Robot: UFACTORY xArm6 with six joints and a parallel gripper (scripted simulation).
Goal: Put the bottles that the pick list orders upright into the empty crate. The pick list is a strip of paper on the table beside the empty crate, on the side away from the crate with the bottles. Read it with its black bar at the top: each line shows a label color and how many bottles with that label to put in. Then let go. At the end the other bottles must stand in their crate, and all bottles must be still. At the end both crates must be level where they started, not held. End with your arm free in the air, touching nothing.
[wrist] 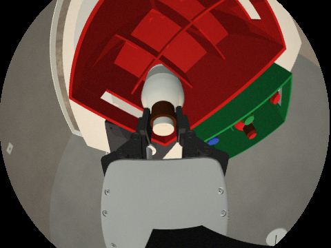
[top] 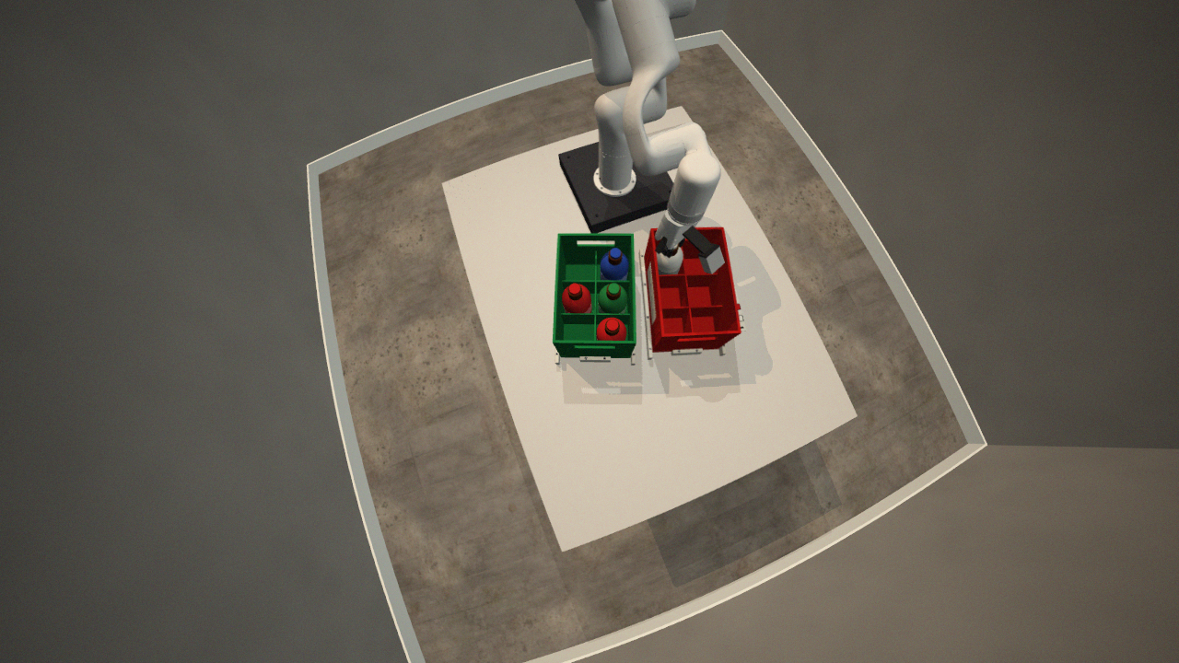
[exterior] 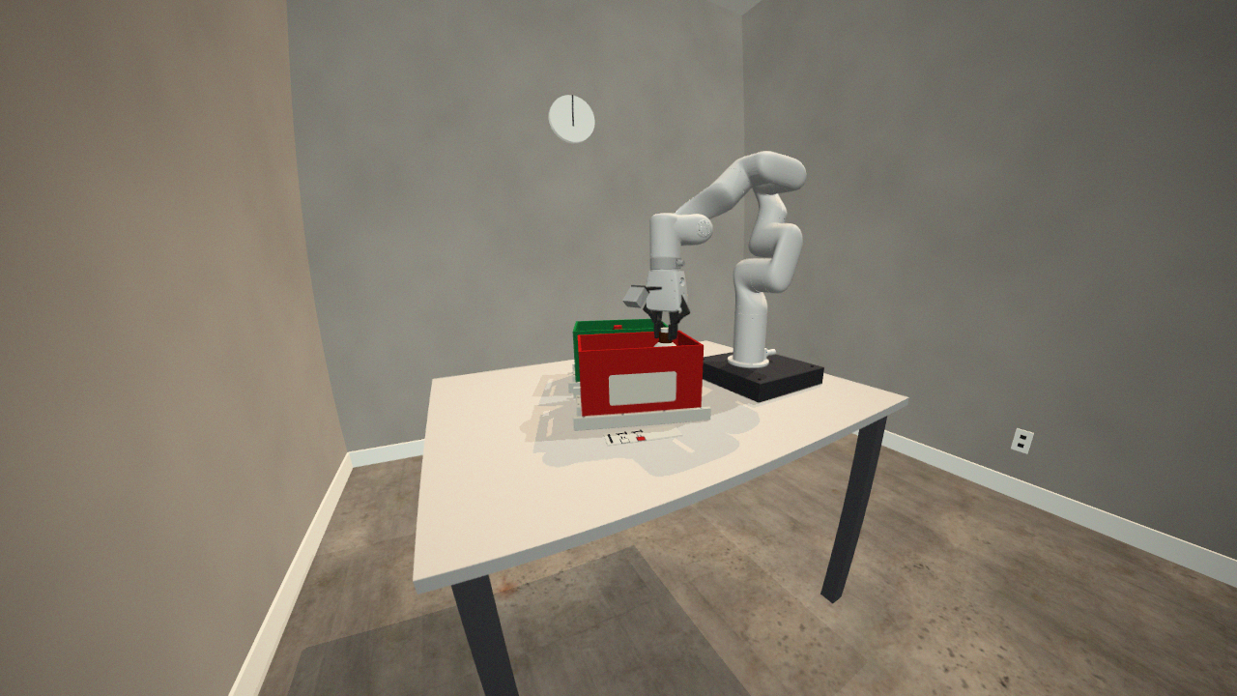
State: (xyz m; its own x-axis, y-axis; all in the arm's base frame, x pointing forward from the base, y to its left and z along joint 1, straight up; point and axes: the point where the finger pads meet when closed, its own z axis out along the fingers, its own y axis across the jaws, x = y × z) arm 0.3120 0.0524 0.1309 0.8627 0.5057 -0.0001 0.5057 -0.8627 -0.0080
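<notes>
Right now the white bottle is 7 cm below my hand. Round my hand: green bottle: 16 cm to the right, 10 cm below, 7 cm ahead; then red crate: 10 cm below, 9 cm ahead, 3 cm to the left; then blue bottle: 13 cm to the right, 10 cm below, 2 cm behind.
</notes>
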